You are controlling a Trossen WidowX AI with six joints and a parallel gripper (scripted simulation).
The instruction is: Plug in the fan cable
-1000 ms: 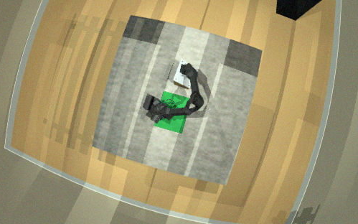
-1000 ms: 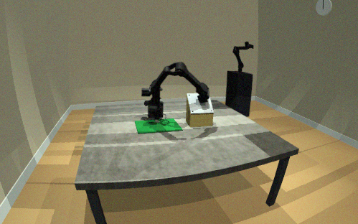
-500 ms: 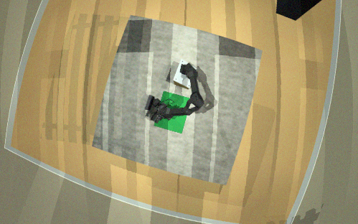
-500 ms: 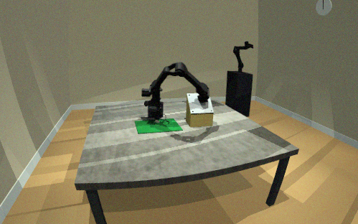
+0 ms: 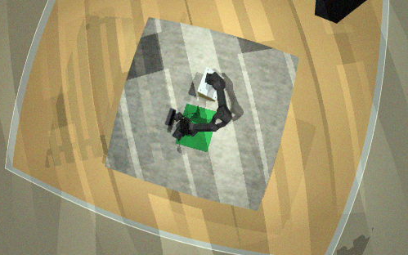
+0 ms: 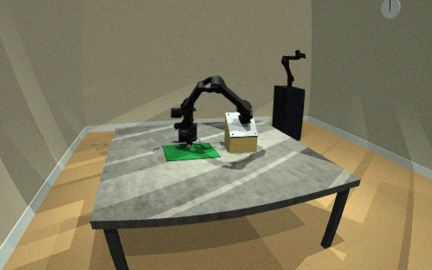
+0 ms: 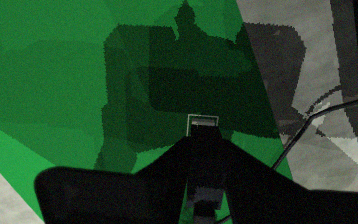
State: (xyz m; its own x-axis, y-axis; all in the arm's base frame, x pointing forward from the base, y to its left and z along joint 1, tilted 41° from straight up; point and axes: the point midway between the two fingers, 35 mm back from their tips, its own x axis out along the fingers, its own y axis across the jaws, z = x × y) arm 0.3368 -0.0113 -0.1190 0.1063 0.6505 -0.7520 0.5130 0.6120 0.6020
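My gripper tip is now 1 cm past the dark plug and 1 cm below it. Also, from my gripper tip: white four-pin header: 1 cm behind, 3 cm below; green board: 1 cm ahead, 7 cm to the left, 4 cm below; dark fan: 2 cm behind, 12 cm to the right, 3 cm above.
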